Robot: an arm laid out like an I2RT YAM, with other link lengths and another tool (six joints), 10 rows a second.
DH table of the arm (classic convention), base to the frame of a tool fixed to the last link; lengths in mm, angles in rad. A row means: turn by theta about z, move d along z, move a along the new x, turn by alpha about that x. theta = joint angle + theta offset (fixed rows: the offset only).
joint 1: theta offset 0, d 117.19, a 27.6, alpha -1.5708
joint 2: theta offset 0, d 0, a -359.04, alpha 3.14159
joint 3: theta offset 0.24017, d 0, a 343.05, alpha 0
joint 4: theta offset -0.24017, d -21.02, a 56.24, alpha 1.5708
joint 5: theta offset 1.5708, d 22.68, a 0, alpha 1.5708
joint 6: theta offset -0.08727, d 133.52, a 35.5, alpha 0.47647
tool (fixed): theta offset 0, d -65.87, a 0, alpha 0
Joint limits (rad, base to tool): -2.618..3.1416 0..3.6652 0..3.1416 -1.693..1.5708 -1.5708..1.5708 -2.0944..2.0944
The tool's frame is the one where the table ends.
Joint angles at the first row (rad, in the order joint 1, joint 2, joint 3, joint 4, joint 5, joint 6):
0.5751, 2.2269, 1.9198, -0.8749, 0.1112, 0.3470
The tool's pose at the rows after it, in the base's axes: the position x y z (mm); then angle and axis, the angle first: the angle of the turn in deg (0 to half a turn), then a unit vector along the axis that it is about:
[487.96 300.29 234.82 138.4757 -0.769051 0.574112 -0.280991]
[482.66 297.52 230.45 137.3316 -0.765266 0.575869 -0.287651]
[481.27 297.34 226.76 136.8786 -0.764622 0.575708 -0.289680]
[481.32 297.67 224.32 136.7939 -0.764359 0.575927 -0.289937]
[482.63 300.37 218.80 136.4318 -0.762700 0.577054 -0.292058]
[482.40 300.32 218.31 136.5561 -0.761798 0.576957 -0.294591]
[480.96 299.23 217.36 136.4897 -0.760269 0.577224 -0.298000]
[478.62 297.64 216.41 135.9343 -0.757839 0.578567 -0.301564]
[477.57 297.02 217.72 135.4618 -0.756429 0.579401 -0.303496]
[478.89 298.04 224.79 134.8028 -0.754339 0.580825 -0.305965]
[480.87 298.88 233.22 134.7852 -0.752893 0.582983 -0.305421]
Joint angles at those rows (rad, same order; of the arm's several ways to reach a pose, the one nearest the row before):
0.5762, 2.1860, 1.8461, -0.8085, 0.1177, 0.3492
0.5774, 2.1590, 1.7901, -0.7559, 0.1215, 0.3542
0.5785, 2.1529, 1.7695, -0.7326, 0.1223, 0.3546
0.5789, 2.1540, 1.7641, -0.7246, 0.1223, 0.3553
0.5816, 2.1616, 1.7599, -0.7055, 0.1246, 0.3603
0.5823, 2.1616, 1.7580, -0.7036, 0.1303, 0.3618
0.5827, 2.1555, 1.7450, -0.6929, 0.1360, 0.3637
0.5827, 2.1430, 1.7222, -0.6708, 0.1383, 0.3668
0.5827, 2.1349, 1.7134, -0.6609, 0.1383, 0.3683
0.5827, 2.1311, 1.7283, -0.6670, 0.1379, 0.3710
0.5816, 2.1338, 1.7576, -0.6937, 0.1364, 0.3748

